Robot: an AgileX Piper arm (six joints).
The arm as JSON. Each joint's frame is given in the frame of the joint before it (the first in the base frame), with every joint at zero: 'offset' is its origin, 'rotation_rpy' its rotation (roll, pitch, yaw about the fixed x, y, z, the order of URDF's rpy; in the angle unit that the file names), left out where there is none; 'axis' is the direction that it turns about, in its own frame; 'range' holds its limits. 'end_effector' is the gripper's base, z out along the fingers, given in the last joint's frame.
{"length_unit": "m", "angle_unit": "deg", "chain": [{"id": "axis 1", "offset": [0.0, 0.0, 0.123], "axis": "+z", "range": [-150.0, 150.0]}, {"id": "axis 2", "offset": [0.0, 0.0, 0.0], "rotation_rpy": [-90.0, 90.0, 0.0], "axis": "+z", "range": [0.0, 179.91]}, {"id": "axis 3", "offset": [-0.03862, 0.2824, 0.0], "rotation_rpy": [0.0, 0.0, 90.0], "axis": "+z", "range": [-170.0, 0.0]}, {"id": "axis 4", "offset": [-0.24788, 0.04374, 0.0], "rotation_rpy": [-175.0, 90.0, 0.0], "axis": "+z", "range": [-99.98, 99.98]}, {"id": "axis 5", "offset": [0.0, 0.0, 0.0], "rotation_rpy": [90.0, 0.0, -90.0], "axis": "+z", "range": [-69.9, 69.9]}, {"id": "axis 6", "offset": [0.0, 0.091, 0.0], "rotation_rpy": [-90.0, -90.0, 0.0], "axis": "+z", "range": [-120.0, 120.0]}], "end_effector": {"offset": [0.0, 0.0, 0.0], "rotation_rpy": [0.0, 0.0, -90.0]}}
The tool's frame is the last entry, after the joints.
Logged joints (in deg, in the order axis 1, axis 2, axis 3, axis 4, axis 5, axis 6), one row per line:
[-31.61, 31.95, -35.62, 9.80, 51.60, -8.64]
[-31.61, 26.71, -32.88, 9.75, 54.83, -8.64]
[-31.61, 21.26, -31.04, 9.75, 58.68, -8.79]
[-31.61, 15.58, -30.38, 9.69, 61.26, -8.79]
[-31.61, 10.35, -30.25, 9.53, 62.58, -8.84]
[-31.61, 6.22, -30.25, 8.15, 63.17, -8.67]
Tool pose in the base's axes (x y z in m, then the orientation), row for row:
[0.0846, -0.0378, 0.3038, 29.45, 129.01, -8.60]
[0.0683, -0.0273, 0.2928, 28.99, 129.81, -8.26]
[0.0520, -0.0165, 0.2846, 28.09, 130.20, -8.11]
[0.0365, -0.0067, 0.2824, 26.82, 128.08, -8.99]
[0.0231, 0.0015, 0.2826, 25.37, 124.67, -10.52]
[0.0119, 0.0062, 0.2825, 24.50, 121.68, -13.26]
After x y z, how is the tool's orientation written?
As a rotation vector, in degrees.
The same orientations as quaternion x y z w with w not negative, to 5 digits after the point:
[0.20336, 0.89085, -0.05939, 0.40189]
[0.19969, 0.89418, -0.05690, 0.39664]
[0.19337, 0.89627, -0.05583, 0.39521]
[0.18619, 0.88914, -0.06241, 0.41337]
[0.17836, 0.87647, -0.07396, 0.44104]
[0.17396, 0.86396, -0.09415, 0.46308]

